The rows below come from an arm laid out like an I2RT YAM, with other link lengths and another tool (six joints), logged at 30 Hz.
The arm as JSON. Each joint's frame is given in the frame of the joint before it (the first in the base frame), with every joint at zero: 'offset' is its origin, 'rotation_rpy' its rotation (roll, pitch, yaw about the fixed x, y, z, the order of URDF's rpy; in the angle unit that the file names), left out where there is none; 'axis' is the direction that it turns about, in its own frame. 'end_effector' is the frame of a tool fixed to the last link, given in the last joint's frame.
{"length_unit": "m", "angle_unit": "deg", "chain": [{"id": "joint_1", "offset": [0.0, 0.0, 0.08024], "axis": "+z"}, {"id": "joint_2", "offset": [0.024, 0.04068, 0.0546], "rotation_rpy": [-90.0, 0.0, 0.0], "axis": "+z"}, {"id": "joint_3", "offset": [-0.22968, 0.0, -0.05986], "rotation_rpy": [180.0, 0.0, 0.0], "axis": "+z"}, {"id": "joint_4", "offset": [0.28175, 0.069, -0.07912], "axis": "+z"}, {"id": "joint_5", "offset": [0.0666, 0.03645, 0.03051], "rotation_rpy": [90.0, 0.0, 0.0], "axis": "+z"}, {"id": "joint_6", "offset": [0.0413, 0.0, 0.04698], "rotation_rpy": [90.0, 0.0, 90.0], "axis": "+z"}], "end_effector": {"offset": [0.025, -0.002, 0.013], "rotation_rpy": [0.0, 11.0, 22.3]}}
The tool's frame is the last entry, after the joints.
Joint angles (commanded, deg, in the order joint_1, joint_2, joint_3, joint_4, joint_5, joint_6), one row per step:
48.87, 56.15, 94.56, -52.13, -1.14, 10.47
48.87, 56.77, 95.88, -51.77, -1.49, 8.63
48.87, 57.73, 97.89, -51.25, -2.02, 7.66
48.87, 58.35, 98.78, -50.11, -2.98, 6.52
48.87, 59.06, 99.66, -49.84, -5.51, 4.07
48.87, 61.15, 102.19, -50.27, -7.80, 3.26
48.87, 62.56, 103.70, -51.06, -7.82, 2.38
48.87, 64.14, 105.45, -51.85, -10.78, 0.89
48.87, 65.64, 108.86, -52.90, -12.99, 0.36
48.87, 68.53, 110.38, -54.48, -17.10, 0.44
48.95, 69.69, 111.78, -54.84, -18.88, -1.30
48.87, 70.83, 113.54, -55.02, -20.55, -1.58
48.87, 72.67, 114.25, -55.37, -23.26, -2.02
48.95, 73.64, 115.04, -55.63, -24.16, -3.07
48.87, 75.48, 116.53, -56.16, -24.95, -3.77
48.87, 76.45, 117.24, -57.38, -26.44, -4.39
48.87, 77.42, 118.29, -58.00, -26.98, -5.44
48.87, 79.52, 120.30, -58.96, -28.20, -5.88
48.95, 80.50, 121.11, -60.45, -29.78, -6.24
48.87, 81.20, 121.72, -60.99, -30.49, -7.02
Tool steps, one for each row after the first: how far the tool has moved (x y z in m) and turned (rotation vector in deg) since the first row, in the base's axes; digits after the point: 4 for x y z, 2 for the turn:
0.0000, 0.0004, 0.0064, -0.30, -2.01, 0.76
-0.0002, 0.0009, 0.0152, 0.36, -3.70, 1.46
0.0007, 0.0033, 0.0207, 0.85, -5.38, 2.60
0.0008, 0.0072, 0.0245, 0.10, -7.25, 5.55
0.0032, 0.0134, 0.0302, 0.03, -7.63, 7.95
0.0060, 0.0166, 0.0321, -0.97, -7.83, 8.18
0.0074, 0.0228, 0.0346, -1.67, -8.24, 11.41
0.0046, 0.0231, 0.0445, -0.94, -9.07, 13.62
0.0116, 0.0375, 0.0387, -1.96, -6.31, 17.77
0.0123, 0.0417, 0.0415, -2.51, -7.47, 19.95
0.0127, 0.0442, 0.0458, -1.99, -7.86, 21.52
0.0177, 0.0544, 0.0420, -2.45, -6.74, 24.32
0.0195, 0.0585, 0.0421, -2.97, -7.19, 25.52
0.0244, 0.0649, 0.0415, -3.61, -6.98, 26.42
0.0257, 0.0688, 0.0389, -4.34, -6.12, 28.08
0.0273, 0.0716, 0.0393, -4.95, -6.53, 28.88
0.0315, 0.0783, 0.0388, -5.37, -5.89, 30.22
0.0320, 0.0819, 0.0357, -5.94, -4.60, 31.99
0.0334, 0.0842, 0.0350, -6.37, -4.66, 32.83

